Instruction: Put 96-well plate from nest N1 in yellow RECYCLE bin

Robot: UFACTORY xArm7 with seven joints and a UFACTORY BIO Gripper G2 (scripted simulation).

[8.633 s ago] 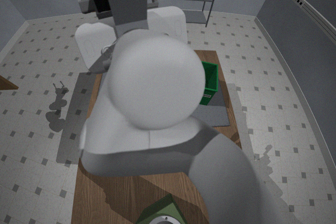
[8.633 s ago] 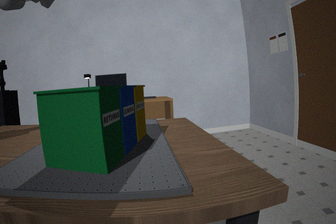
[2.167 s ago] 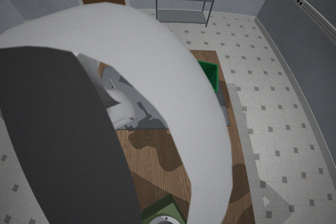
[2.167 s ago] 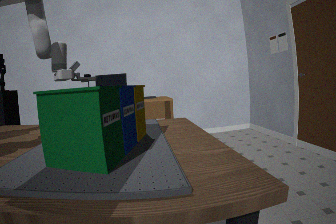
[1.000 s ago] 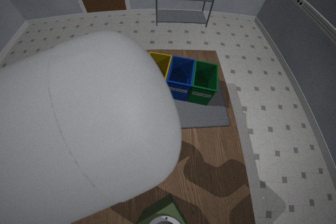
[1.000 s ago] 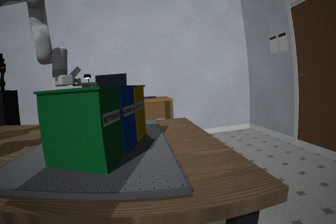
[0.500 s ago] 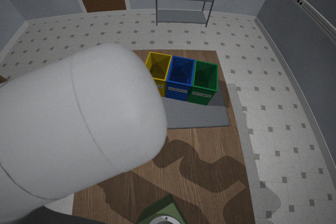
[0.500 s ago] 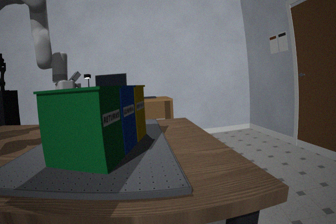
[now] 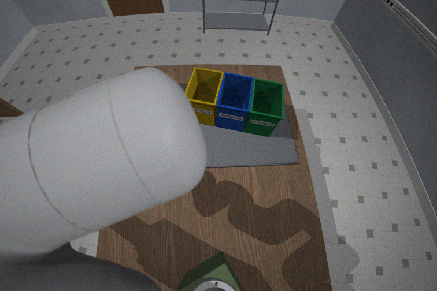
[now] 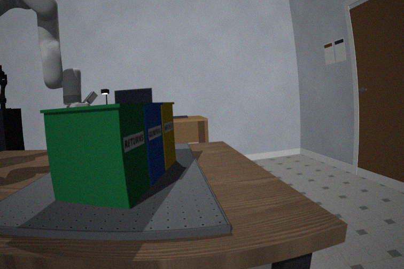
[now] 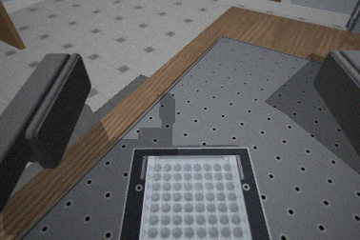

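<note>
My hand is 14 cm above the clear 96-well plate. Round my hand: blue bin: 19 cm ahead, 36 cm to the right, 7 cm below; yellow recycle bin: 20 cm ahead, 23 cm to the right, 7 cm below; black plate nest N1: 15 cm below.
</note>
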